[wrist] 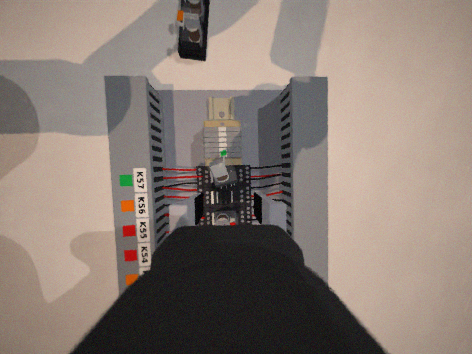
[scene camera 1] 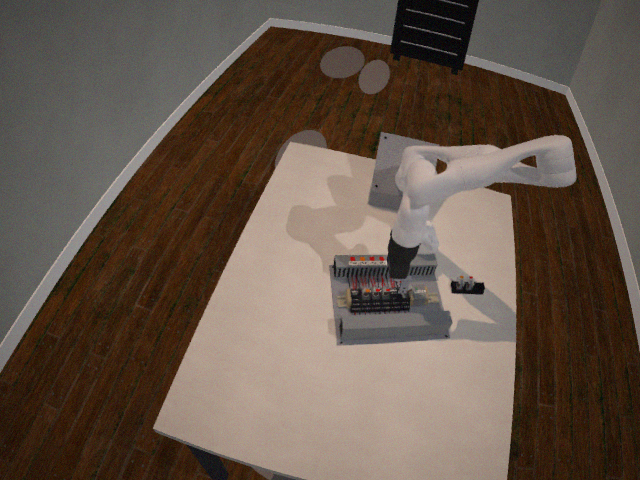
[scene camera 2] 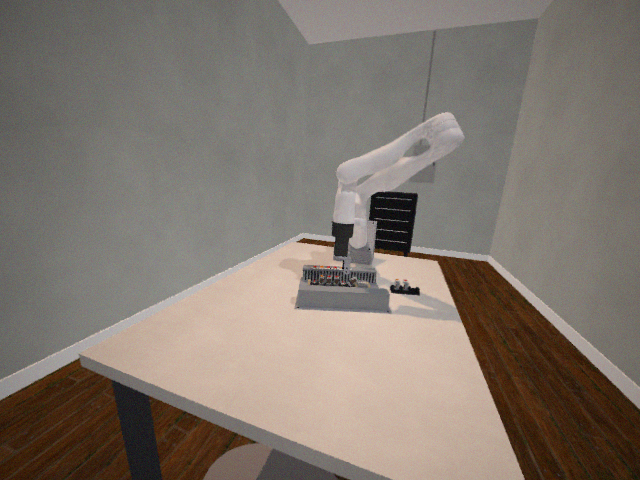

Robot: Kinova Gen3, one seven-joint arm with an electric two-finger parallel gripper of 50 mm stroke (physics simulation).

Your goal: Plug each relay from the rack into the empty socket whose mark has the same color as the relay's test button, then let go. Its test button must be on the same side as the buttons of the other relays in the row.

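Seen in the pictures: gripper, fingertip midpoint: (wrist: 228,203) (scene camera 1: 400,283) (scene camera 2: 345,271); arm's base at its link origin: (scene camera 2: 357,240).
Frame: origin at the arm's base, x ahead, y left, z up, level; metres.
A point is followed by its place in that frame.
Note:
My gripper (scene camera 1: 402,288) @[x 0.407, y -0.081, z -0.021 m] (scene camera 2: 345,268) @[x 0.407, y -0.081, z -0.021 m] (wrist: 228,203) @[x 0.407, y -0.081, z -0.021 m] is open, its fingers on either side of the socket row, over the empty K56 socket and the neighbouring red-button relay (wrist: 222,218) @[x 0.402, y -0.102, z -0.043 m]. The green-button relay (wrist: 220,173) @[x 0.399, y -0.052, z -0.050 m] sits askew and tipped over the K57 socket, its pins showing towards K56, just beyond the fingers in the wrist view. The green mark (wrist: 126,180) @[x 0.297, y -0.061, z -0.047 m] is at K57, the orange mark (wrist: 127,205) @[x 0.297, y -0.089, z -0.047 m] at K56. The black rack (scene camera 1: 467,289) (scene camera 2: 405,291) @[x 0.377, y 0.157, z -0.099 m] (wrist: 192,52) @[x 0.359, y 0.106, z -0.094 m] holds an orange-button relay (scene camera 1: 460,282) @[x 0.369, y 0.119, z -0.064 m] (wrist: 192,24) @[x 0.364, y 0.119, z -0.063 m] and a red-button relay (scene camera 1: 470,282) @[x 0.369, y 0.153, z -0.063 m].
Grey slotted wire ducts (scene camera 1: 395,328) @[x 0.525, y -0.099, z -0.060 m] (wrist: 308,150) @[x 0.500, y -0.024, z -0.047 m] run along both sides of the socket row. Beige terminal blocks (wrist: 222,140) @[x 0.400, y -0.013, z -0.064 m] stand at the K57 end of the row. Red and black wires run from the sockets to the ducts. The rack stands beside the panel on the table (scene camera 1: 320,403) @[x 0.719, y -0.294, z -0.110 m].

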